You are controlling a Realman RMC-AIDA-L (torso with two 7-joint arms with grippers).
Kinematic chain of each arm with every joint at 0, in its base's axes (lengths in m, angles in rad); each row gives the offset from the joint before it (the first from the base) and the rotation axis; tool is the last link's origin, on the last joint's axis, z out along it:
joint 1: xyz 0 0 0.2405 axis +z
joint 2: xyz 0 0 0 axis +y
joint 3: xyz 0 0 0.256 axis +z
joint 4: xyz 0 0 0 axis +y
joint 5: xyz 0 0 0.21 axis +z
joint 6: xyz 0 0 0 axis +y
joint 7: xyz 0 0 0.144 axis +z
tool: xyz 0 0 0
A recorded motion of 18 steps. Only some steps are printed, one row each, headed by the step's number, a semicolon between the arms.
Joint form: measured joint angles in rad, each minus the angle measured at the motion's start. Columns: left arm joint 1, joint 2, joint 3, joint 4, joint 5, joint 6, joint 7; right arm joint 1, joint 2, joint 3, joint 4, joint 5, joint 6, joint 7.
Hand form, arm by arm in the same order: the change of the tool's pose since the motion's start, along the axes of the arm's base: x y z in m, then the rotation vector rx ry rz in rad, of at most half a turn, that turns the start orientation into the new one. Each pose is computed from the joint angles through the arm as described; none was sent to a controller.
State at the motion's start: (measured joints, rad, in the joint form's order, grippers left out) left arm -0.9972 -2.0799 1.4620 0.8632 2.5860 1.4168 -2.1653; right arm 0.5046 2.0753 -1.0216 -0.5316 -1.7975 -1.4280 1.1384
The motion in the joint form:
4: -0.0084 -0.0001 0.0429 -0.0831 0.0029 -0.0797 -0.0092; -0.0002 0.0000 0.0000 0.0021 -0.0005 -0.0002 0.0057
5: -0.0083 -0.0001 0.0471 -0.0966 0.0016 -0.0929 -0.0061; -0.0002 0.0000 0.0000 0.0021 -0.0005 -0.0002 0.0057
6: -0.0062 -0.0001 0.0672 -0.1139 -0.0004 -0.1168 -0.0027; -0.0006 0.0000 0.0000 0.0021 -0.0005 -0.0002 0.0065
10: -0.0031 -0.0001 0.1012 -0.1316 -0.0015 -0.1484 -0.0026; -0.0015 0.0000 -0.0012 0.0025 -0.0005 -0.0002 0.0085
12: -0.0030 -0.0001 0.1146 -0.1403 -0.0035 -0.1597 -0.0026; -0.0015 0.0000 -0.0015 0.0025 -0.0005 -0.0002 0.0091
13: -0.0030 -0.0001 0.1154 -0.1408 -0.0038 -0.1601 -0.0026; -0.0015 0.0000 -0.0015 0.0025 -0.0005 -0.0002 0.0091
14: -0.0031 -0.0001 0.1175 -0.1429 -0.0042 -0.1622 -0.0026; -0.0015 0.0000 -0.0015 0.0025 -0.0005 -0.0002 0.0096
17: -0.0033 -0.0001 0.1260 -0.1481 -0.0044 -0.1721 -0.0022; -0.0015 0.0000 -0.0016 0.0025 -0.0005 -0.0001 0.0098
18: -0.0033 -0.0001 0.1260 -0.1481 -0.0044 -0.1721 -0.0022; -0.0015 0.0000 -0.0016 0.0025 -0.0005 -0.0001 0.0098
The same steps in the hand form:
4: -0.0144 0.0023 -0.0102 0.0180 0.0324 0.0081; 0.0003 -0.0004 -0.0003 -0.0039 0.0016 -0.0067
5: -0.0171 0.0025 -0.0116 0.0197 0.0348 0.0086; 0.0003 -0.0004 -0.0003 -0.0039 0.0016 -0.0067
6: -0.0215 0.0024 -0.0145 0.0207 0.0456 0.0007; 0.0004 -0.0005 -0.0003 -0.0042 0.0018 -0.0078
10: -0.0268 0.0020 -0.0185 0.0229 0.0643 -0.0149; 0.0007 -0.0009 -0.0005 -0.0062 0.0019 -0.0102
12: -0.0288 0.0017 -0.0201 0.0222 0.0714 -0.0195; 0.0007 -0.0010 -0.0006 -0.0066 0.0019 -0.0105
13: -0.0289 0.0016 -0.0203 0.0219 0.0718 -0.0196; 0.0007 -0.0010 -0.0006 -0.0066 0.0019 -0.0105
14: -0.0293 0.0015 -0.0205 0.0218 0.0730 -0.0200; 0.0007 -0.0010 -0.0006 -0.0068 0.0021 -0.0110
17: -0.0304 0.0018 -0.0215 0.0235 0.0773 -0.0257; 0.0007 -0.0010 -0.0006 -0.0069 0.0020 -0.0112
18: -0.0304 0.0018 -0.0215 0.0235 0.0773 -0.0257; 0.0007 -0.0010 -0.0006 -0.0069 0.0020 -0.0112

